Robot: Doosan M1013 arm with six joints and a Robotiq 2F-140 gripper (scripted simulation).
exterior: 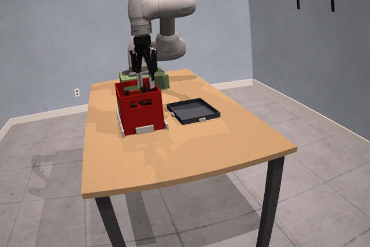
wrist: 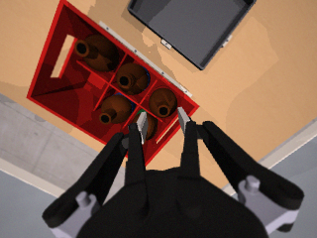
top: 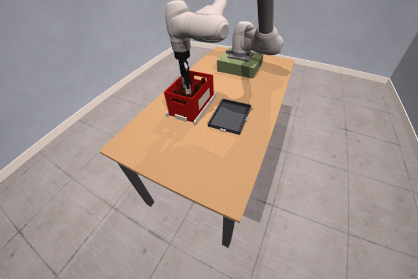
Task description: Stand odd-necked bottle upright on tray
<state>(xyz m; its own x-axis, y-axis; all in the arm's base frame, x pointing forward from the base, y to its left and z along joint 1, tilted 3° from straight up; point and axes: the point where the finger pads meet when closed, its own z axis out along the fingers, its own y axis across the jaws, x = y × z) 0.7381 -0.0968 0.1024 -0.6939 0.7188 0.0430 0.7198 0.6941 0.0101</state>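
My hand is 80 mm to the left of the glass bottle and 130 mm above it. Also, from my hand: dark grey tray: 80 mm behind, 230 mm to the left, 200 mm below; red crate: 90 mm behind, 40 mm to the right, 130 mm below.
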